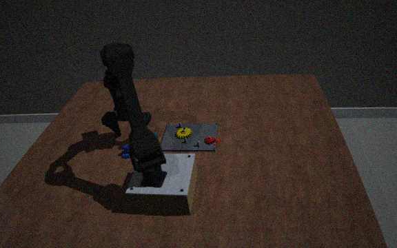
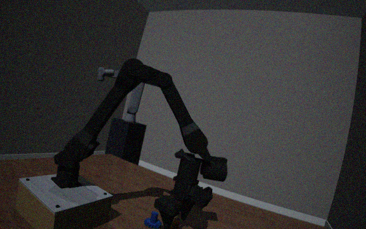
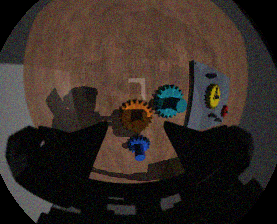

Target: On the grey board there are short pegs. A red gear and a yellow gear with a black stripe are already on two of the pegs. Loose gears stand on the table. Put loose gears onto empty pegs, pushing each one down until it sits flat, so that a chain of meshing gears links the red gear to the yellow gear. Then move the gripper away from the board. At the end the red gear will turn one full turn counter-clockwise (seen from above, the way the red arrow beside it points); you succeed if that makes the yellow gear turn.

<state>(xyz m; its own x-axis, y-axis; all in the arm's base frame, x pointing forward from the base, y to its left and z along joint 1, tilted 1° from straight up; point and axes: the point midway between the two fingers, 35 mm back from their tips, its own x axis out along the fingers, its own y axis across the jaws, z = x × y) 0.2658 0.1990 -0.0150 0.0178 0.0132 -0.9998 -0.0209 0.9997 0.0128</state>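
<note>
Now: the orange gear 1 cm below my gripper tip. Also, from my gripper tip: red gear (3 cm ahead, 31 cm to the right, 1 cm below); blue gear (7 cm behind, 1 cm to the right, 1 cm below); teal gear (3 cm ahead, 6 cm to the right, 1 cm below).
</note>
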